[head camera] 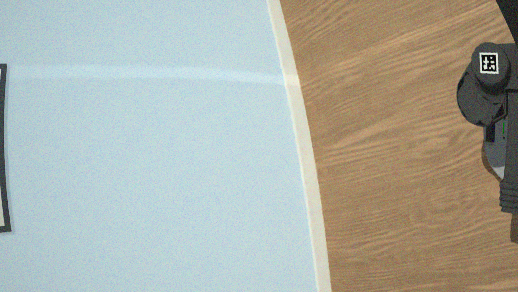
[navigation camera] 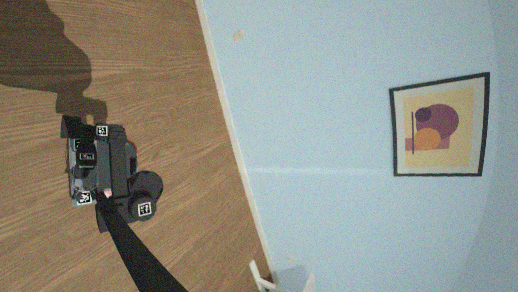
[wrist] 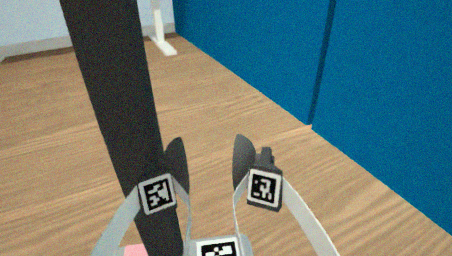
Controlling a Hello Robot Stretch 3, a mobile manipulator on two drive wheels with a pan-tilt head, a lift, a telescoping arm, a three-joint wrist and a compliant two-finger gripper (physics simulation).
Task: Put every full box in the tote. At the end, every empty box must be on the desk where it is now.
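My gripper (wrist: 210,154) is open and empty in the wrist view, its two dark fingertips apart with wood floor showing between them. In the head camera view, part of the dark wrist shows at the right edge. In the navigation camera view, the robot's wrist and base parts show at the left, above the floor. No box, tote or desk top shows clearly in these views. A white leg with a foot, which may belong to a desk, stands at the top left of the wrist view.
Tall blue panels (wrist: 385,95) stand along the right in the wrist view. The black mast (wrist: 117,85) rises at the left. A light blue wall (head camera: 150,165) (navigation camera: 310,115) meets the wood floor (head camera: 400,200) (navigation camera: 190,200) (wrist: 210,105). A framed picture (navigation camera: 392,135) hangs on it. White legs (navigation camera: 256,275) show at the bottom.
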